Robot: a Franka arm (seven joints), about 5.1 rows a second.
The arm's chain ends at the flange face. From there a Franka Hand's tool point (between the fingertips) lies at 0.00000 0.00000 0.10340 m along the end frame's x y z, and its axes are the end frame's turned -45 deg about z.
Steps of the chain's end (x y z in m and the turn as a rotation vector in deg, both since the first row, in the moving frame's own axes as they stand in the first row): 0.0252 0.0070 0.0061 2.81 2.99 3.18; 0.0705 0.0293 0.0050 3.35 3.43 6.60; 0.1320 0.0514 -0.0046 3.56 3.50 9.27; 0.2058 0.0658 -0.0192 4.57 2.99 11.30; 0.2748 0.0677 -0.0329 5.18 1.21 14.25; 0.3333 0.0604 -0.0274 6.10 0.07 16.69
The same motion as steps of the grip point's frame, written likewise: 0.0203 0.0232 0.0058 -0.13 4.10 3.18; 0.0377 0.0712 0.0046 -0.06 4.79 6.60; 0.0660 0.1303 -0.0050 0.04 4.99 9.27; 0.1088 0.1910 -0.0197 1.12 5.35 11.30; 0.1551 0.2382 -0.0333 2.81 4.52 14.25; 0.2018 0.2720 -0.0280 4.26 4.36 16.69
